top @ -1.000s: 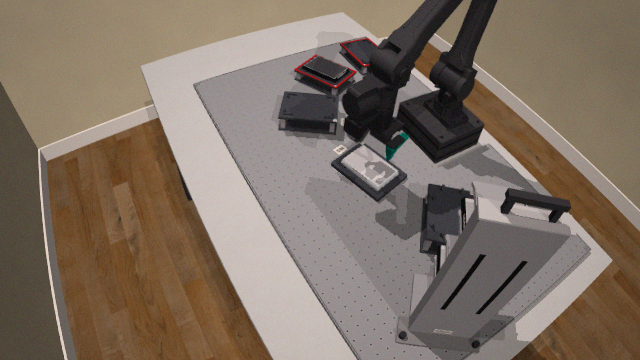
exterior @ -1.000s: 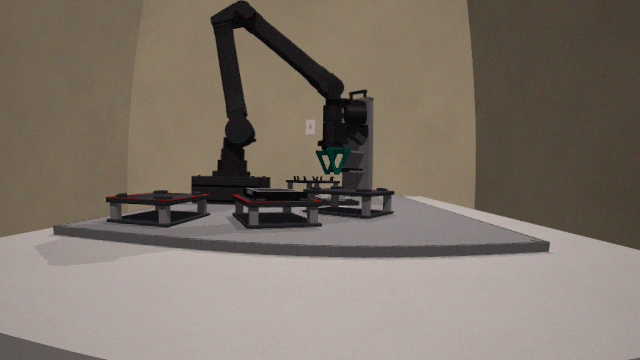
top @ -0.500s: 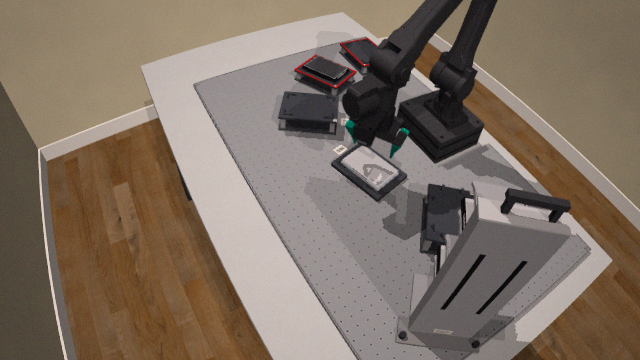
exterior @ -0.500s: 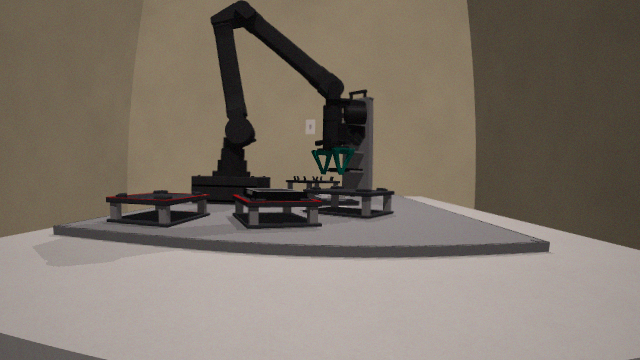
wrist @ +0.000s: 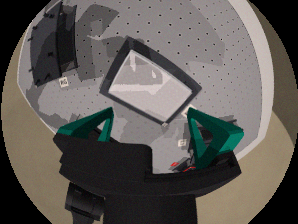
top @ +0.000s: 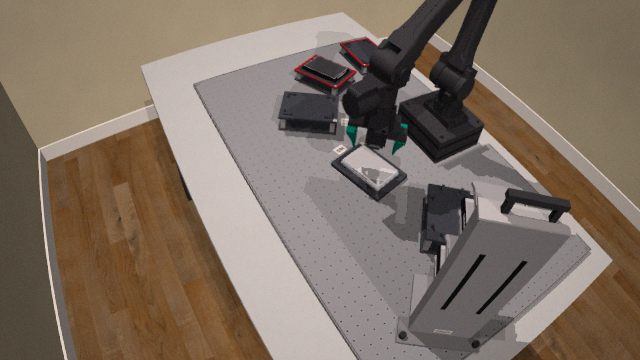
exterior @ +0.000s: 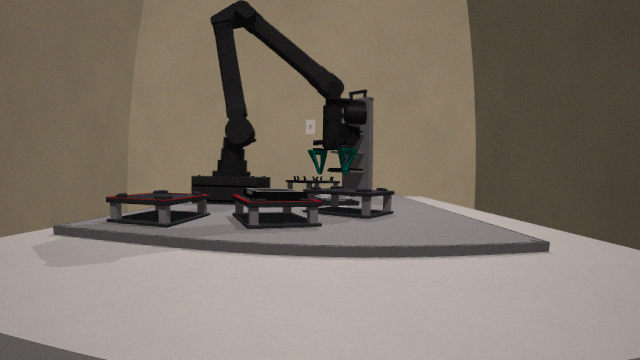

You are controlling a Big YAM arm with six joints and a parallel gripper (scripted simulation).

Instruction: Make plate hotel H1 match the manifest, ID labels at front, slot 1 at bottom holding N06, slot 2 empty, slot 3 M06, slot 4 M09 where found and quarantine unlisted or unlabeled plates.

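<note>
My hand is 70 mm above the white plate. From my hand the other things lie so: H1 deck label: 50 mm behind, 410 mm to the left, 90 mm below; then plate hotel H1: 110 mm ahead, 440 mm to the left, 110 mm above; then red-rimmed quarantine nest: 300 mm behind, 450 mm to the right, 60 mm below.
</note>
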